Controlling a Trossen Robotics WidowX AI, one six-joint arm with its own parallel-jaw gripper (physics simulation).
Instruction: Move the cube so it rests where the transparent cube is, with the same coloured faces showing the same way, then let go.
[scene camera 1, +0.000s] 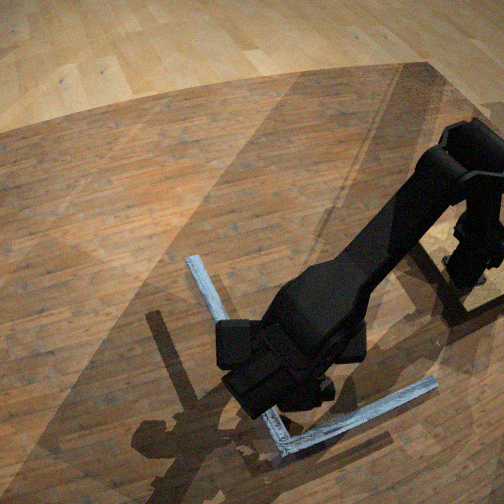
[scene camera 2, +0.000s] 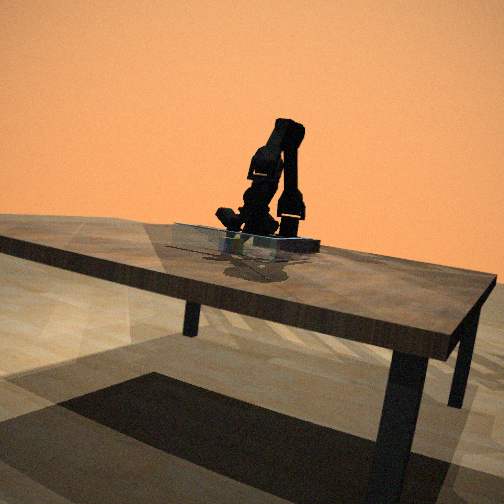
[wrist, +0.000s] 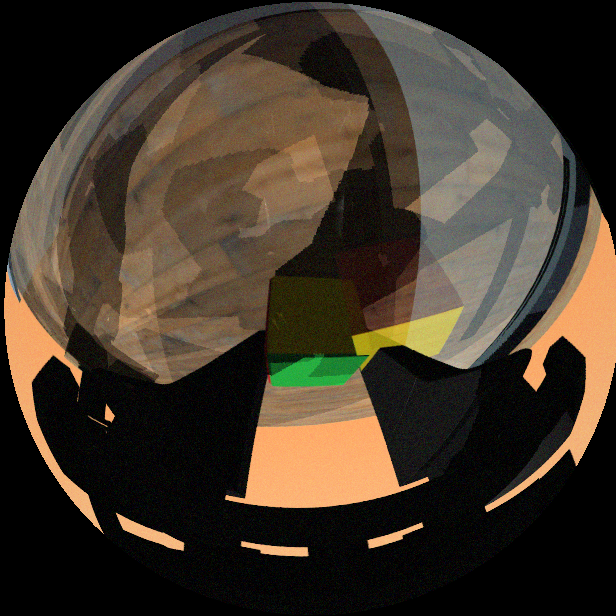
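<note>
The cube (wrist: 309, 314) (scene camera 2: 233, 244) shows a yellow face on top and a green face toward the wrist camera. It sits between my gripper's (wrist: 316, 348) (scene camera 1: 252, 387) two dark fingers, which press on its left and right sides, low over the table (scene camera 1: 125, 175) (scene camera 2: 375, 300). The transparent cube (wrist: 409, 335) stands right beside it, with a dim red face and a yellow face, overlapping its right edge. In scene camera 1 the gripper head hides both cubes.
A grey-blue L-shaped wall (scene camera 1: 206, 289) (scene camera 2: 197, 235) stands on the table, with its corner just below the gripper. The arm's base (scene camera 1: 470, 265) stands at the right edge. Dark shadows lie around the gripper.
</note>
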